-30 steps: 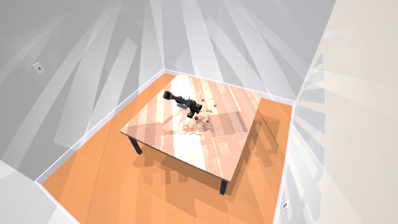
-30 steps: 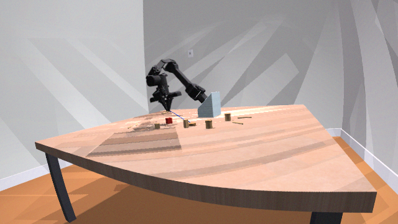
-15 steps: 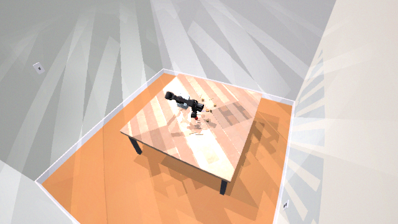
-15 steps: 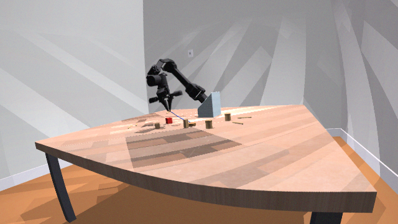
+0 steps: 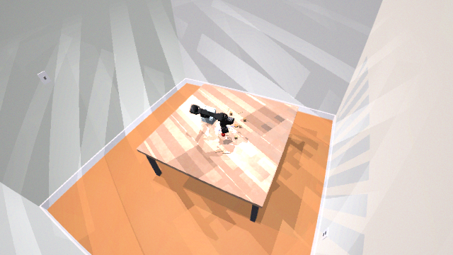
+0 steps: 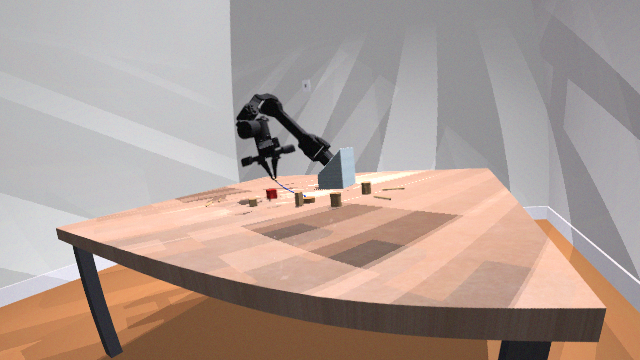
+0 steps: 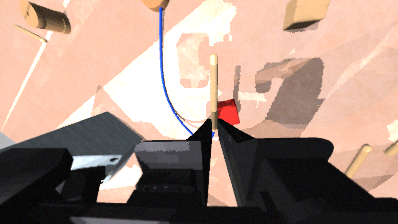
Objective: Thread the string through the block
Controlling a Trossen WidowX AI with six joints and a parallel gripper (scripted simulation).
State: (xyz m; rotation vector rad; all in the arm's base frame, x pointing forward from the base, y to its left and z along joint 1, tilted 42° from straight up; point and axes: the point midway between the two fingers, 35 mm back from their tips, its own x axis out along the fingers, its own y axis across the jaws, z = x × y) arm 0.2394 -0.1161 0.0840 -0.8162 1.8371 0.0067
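My gripper tip is 20 mm to the left of the red block and 50 mm above it. Also, from my gripper tip: thin wooden stick: 10 mm ahead, 10 mm to the left; round wooden button: 80 mm ahead, 150 mm to the left, 60 mm below; small wooden piece: 130 mm ahead, 10 mm to the right, 50 mm below.
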